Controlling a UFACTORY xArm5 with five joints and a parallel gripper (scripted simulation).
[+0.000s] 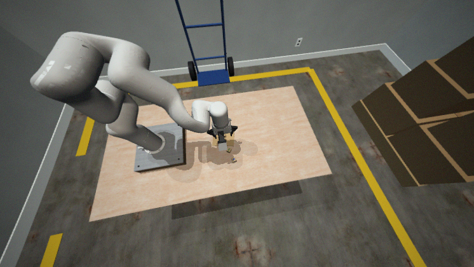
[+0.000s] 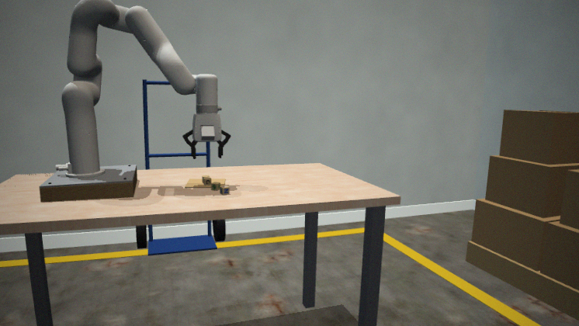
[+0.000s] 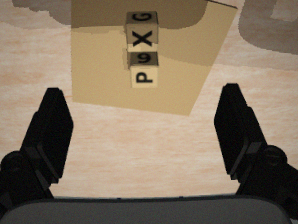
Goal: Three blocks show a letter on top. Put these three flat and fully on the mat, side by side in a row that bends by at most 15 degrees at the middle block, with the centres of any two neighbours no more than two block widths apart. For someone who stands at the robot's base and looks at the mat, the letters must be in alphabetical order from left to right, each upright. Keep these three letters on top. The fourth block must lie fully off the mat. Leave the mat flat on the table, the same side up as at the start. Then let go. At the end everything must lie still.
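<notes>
Right now my hand is 10 cm above the block. Also, from my hand: tan mat 4 cm to the left, 11 cm below.
</notes>
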